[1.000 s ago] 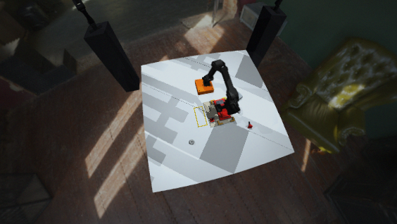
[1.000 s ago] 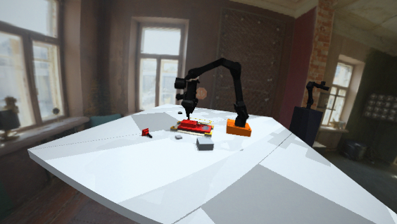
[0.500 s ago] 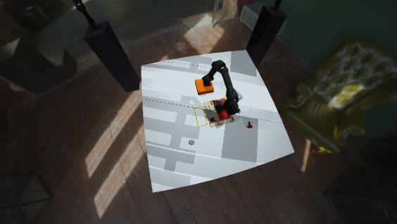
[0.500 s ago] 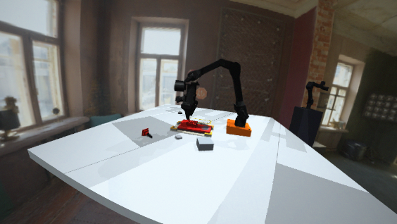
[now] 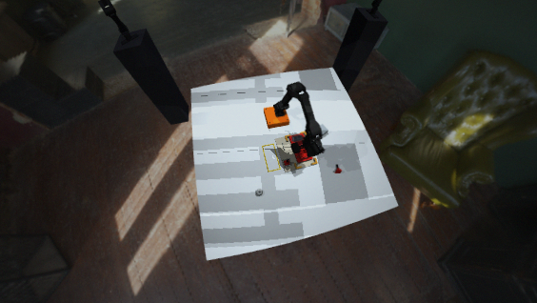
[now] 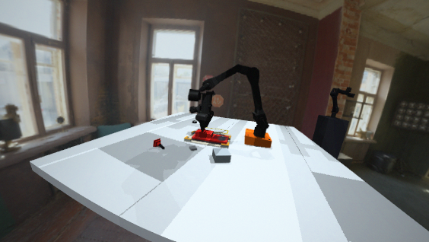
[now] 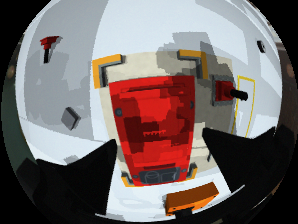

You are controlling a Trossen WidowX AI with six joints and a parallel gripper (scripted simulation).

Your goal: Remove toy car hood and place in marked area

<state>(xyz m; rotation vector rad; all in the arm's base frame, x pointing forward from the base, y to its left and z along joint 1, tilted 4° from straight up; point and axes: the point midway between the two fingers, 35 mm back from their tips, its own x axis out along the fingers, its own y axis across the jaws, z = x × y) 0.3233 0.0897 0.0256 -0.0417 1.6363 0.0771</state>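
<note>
The red hood lies 20 mm below my gripper tip. Round my gripper tip: small round piece (330 mm to the right, 200 mm ahead, 50 mm below).
</note>
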